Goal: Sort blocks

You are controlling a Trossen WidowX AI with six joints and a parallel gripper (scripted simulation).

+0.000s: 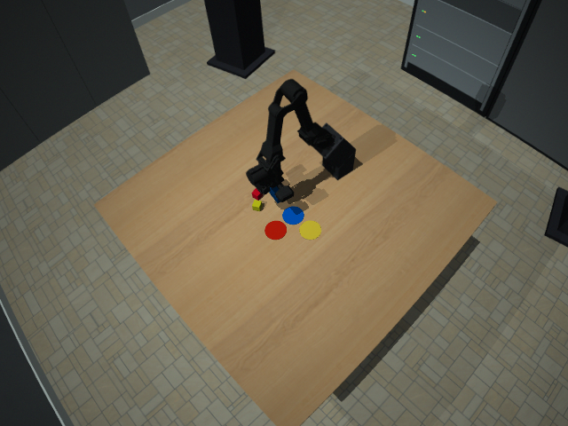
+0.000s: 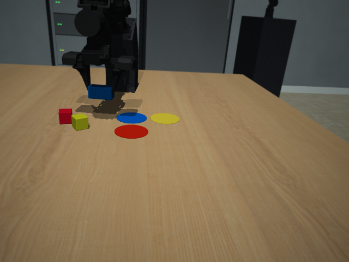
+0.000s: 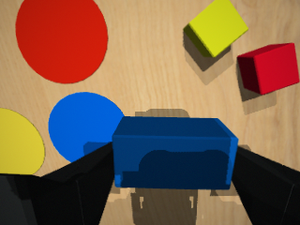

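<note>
The blue circle lies 11 cm below my hand, 9 cm to the left of it and 1 cm ahead of it. Round my hand: red block 10 cm to the right, 10 cm below, 1 cm ahead; then yellow block 10 cm below, 6 cm to the right, 6 cm ahead; then blue block 4 cm below.
</note>
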